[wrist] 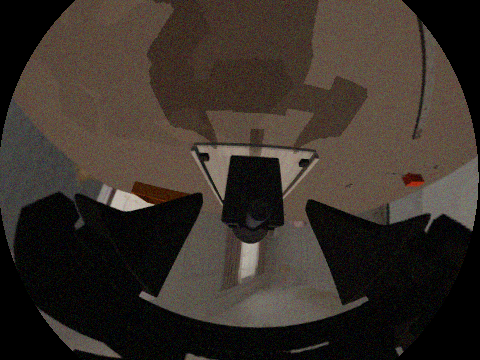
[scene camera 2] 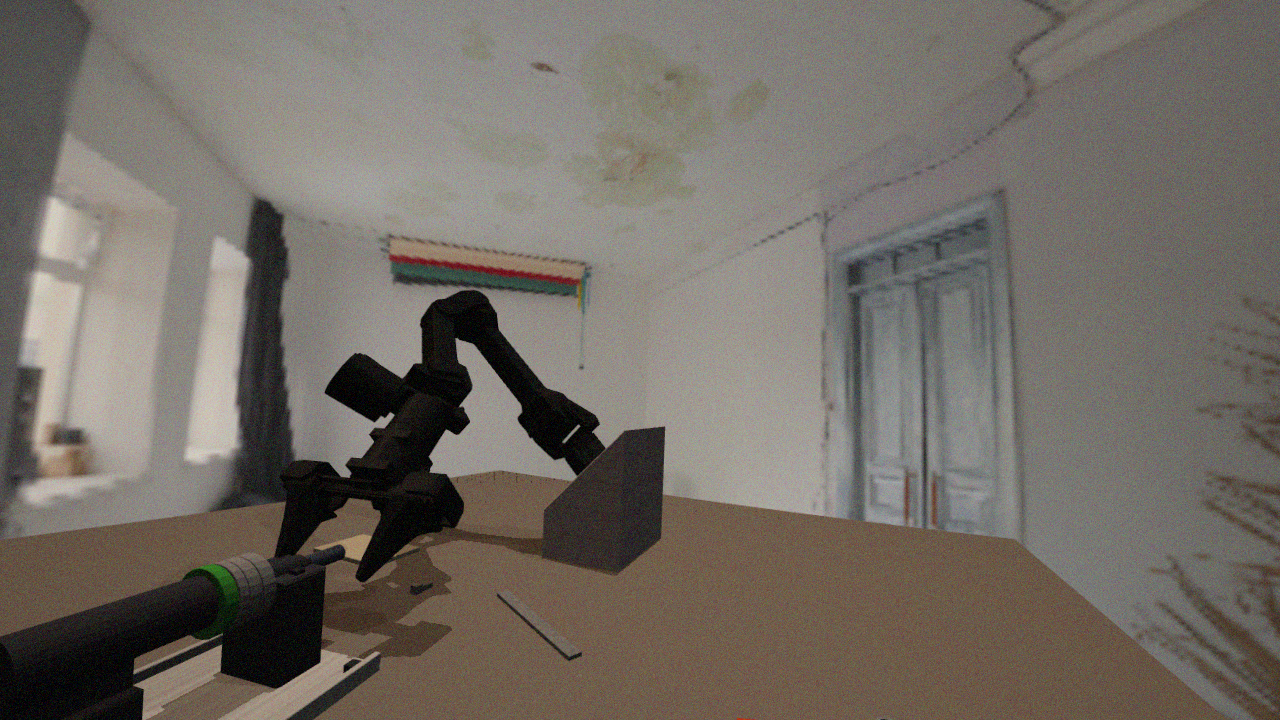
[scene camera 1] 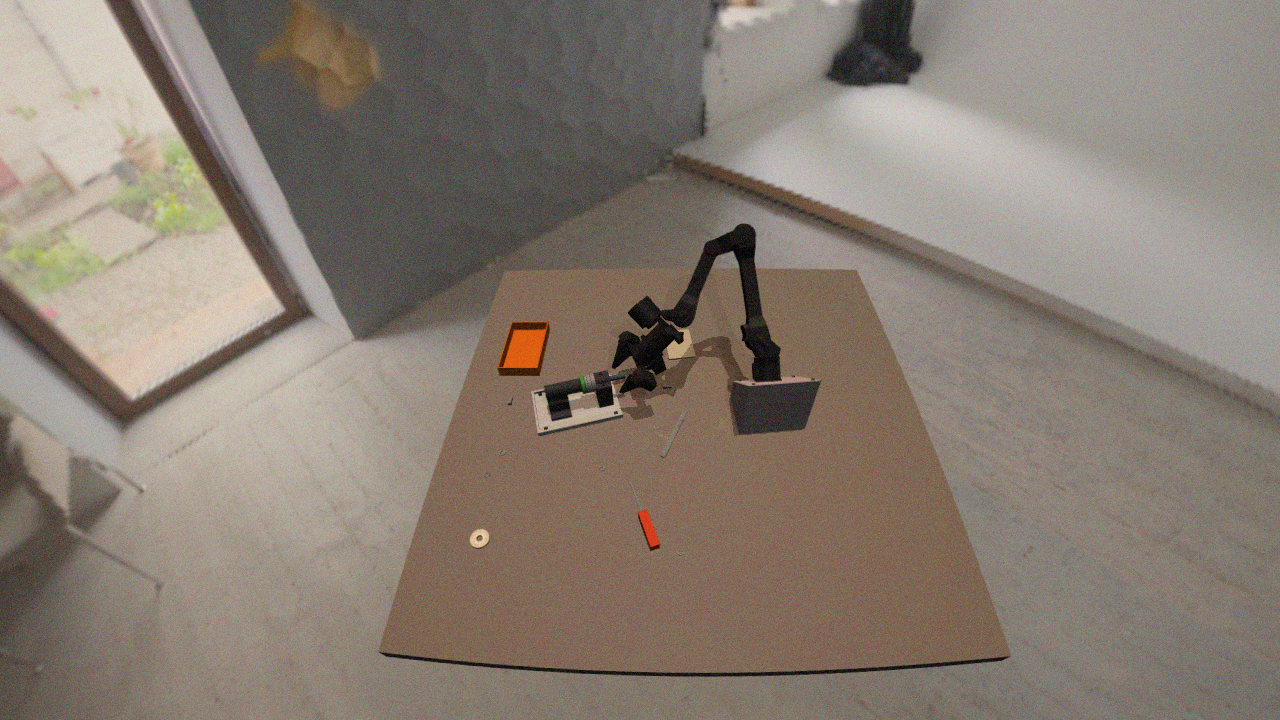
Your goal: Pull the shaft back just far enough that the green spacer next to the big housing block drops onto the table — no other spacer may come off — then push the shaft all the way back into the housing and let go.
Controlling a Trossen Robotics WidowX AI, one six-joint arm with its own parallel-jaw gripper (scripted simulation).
Note:
The gripper (scene camera 2: 317, 572) is open, with nothing in its grasp. Further things: a green spacer (scene camera 2: 228, 594), a grey bar (scene camera 2: 561, 644), a beige pad (scene camera 2: 355, 547), an orange tray (scene camera 1: 524, 349) and a black housing block (wrist: 238, 173).
The gripper shows as well in the wrist view (wrist: 255, 202) and in scene camera 1 (scene camera 1: 616, 380). The orange tray also shows in the wrist view (wrist: 153, 195). The wrist view does not show the beige pad: it is out of frame.

